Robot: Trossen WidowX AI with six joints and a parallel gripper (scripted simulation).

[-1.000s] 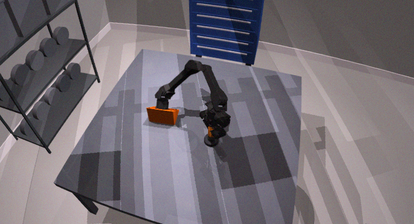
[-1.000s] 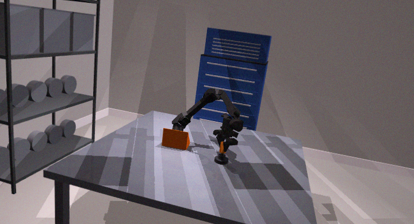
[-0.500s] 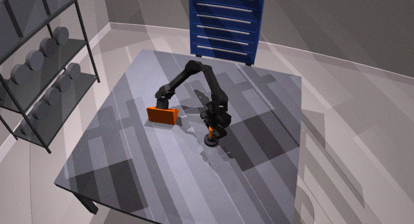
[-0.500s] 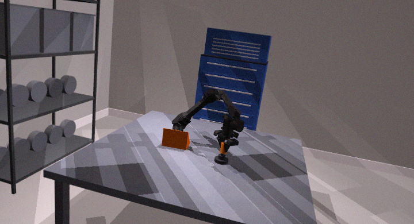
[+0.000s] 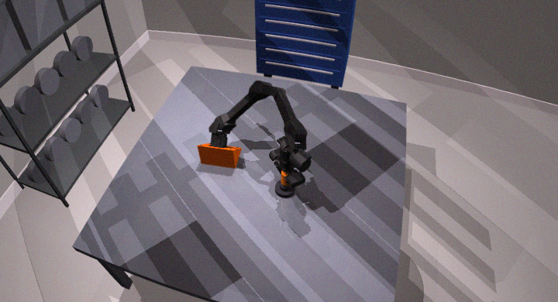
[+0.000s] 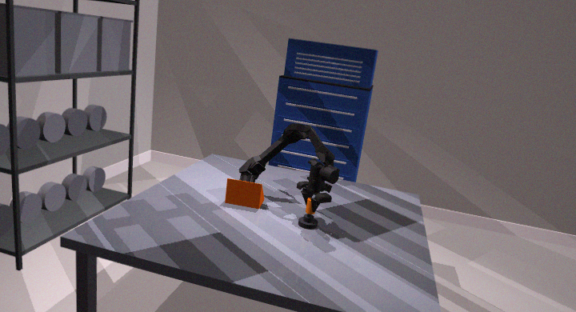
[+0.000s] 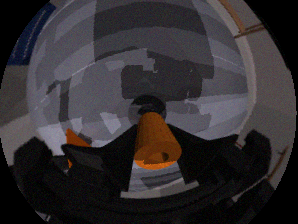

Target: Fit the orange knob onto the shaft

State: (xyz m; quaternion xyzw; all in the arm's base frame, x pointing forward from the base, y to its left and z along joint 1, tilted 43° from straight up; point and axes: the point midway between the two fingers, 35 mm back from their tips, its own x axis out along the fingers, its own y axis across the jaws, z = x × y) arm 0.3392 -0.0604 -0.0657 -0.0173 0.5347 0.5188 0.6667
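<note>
Now: the orange knob 20 mm above my gripper tip. From my gripper tip the other things lie so: dark round pedestal (40 mm below).
</note>
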